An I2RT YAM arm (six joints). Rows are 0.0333 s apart.
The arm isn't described. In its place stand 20 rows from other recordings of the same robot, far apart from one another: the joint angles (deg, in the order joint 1, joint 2, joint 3, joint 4, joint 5, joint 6), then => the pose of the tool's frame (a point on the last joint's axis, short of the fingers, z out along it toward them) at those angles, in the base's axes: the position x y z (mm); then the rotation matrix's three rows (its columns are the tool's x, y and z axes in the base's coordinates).
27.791, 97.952, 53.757, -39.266, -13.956, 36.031 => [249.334, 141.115, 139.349], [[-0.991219, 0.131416, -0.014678], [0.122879, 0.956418, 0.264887], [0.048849, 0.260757, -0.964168]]
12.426, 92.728, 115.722, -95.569, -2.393, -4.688 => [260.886, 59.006, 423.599], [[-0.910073, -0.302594, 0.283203], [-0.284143, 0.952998, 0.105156], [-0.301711, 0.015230, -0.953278]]
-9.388, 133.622, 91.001, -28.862, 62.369, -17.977 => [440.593, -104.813, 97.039], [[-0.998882, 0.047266, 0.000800], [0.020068, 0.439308, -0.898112], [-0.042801, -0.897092, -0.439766]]
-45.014, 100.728, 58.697, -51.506, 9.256, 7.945 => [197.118, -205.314, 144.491], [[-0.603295, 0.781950, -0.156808], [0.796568, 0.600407, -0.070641], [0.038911, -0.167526, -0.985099]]
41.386, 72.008, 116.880, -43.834, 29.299, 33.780 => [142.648, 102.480, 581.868], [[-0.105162, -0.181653, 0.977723], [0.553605, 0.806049, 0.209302], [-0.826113, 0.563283, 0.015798]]
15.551, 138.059, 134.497, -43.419, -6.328, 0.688 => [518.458, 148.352, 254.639], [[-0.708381, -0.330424, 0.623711], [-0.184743, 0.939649, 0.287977], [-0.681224, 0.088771, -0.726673]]
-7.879, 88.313, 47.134, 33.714, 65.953, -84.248 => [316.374, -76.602, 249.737], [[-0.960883, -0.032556, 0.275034], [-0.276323, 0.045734, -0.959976], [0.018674, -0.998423, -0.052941]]
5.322, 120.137, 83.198, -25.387, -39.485, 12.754 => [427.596, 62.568, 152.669], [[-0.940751, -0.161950, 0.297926], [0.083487, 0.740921, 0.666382], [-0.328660, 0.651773, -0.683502]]
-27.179, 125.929, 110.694, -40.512, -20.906, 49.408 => [439.417, -211.346, 232.131], [[-0.290086, 0.719742, 0.630731], [0.946369, 0.313714, 0.077267], [-0.142256, 0.619318, -0.772145]]
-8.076, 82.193, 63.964, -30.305, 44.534, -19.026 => [294.920, -67.064, 280.936], [[-0.883927, 0.287491, 0.368812], [-0.109286, 0.639850, -0.760690], [-0.454676, -0.712700, -0.534162]]
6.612, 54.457, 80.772, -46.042, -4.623, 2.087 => [161.191, 21.573, 453.749], [[-0.341996, -0.177798, 0.922728], [-0.003101, 0.982145, 0.188098], [-0.939696, 0.061467, -0.336441]]
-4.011, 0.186, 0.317, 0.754, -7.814, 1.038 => [110.187, -2.874, 176.606], [[0.014204, -0.066578, 0.997680], [0.016995, 0.997653, 0.066334], [-0.999755, 0.016014, 0.015302]]
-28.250, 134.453, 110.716, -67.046, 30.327, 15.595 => [389.549, -229.718, 153.535], [[-0.740184, 0.624447, -0.249386], [0.661139, 0.608269, -0.439209], [-0.122569, -0.489974, -0.863077]]
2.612, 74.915, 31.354, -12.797, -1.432, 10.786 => [230.610, 11.411, 151.813], [[-0.828072, 0.097297, 0.552115], [0.149501, 0.987486, 0.050204], [-0.540321, 0.124114, -0.832255]]
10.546, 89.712, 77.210, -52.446, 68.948, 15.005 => [308.486, 23.636, 304.417], [[-0.776691, 0.542337, 0.320346], [-0.049996, 0.453895, -0.889651], [-0.627895, -0.707000, -0.325422]]
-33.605, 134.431, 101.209, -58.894, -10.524, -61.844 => [368.911, -237.343, 109.057], [[-0.877457, -0.474393, 0.070854], [-0.457686, 0.872277, 0.172214], [-0.143501, 0.118681, -0.982508]]
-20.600, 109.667, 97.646, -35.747, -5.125, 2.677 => [407.877, -149.913, 288.713], [[-0.678587, 0.326283, 0.658072], [0.304761, 0.940234, -0.151922], [-0.668312, 0.097462, -0.737469]]
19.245, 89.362, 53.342, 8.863, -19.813, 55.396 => [322.824, 125.485, 232.875], [[-0.734324, 0.016888, 0.678589], [0.563842, 0.571804, 0.595921], [-0.377956, 0.820217, -0.429411]]
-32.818, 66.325, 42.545, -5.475, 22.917, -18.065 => [207.252, -150.152, 259.211], [[-0.633787, 0.618665, 0.464292], [0.068867, 0.642990, -0.762772], [-0.770436, -0.451461, -0.450124]]
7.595, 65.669, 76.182, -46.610, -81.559, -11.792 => [198.730, 62.025, 411.072], [[-0.405791, -0.913871, -0.013169], [-0.084372, 0.023110, 0.996166], [-0.910063, 0.405347, -0.086482]]
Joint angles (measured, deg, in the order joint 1, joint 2, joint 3, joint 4, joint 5, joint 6), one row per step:
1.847 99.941 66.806 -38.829 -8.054 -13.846
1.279 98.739 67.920 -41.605 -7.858 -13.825
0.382 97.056 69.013 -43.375 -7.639 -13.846
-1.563 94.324 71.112 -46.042 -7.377 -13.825
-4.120 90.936 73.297 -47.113 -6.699 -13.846
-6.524 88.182 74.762 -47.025 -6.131 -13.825
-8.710 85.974 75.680 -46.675 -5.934 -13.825
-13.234 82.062 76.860 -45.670 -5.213 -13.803
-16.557 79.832 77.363 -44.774 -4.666 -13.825
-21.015 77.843 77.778 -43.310 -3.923 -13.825
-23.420 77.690 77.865 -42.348 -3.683 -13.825
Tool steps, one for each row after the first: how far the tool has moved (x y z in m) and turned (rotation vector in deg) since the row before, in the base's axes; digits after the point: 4 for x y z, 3 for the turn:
-0.0030 -0.0035 0.0103 -0.193 0.458 -0.648
-0.0024 -0.0054 0.0134 -0.200 -1.012 -0.945
-0.0042 -0.0113 0.0234 -0.262 -2.159 -2.053
-0.0054 -0.0147 0.0284 -0.855 -4.468 -2.801
-0.0059 -0.0133 0.0222 -0.892 -4.241 -2.683
-0.0064 -0.0114 0.0167 -0.628 -3.423 -2.288
-0.0151 -0.0223 0.0272 -1.720 -5.877 -4.962
-0.0111 -0.0153 0.0148 -1.347 -3.400 -3.664
-0.0129 -0.0201 0.0137 -1.746 -3.493 -4.979
-0.0040 -0.0117 0.0026 -0.605 -1.051 -2.581

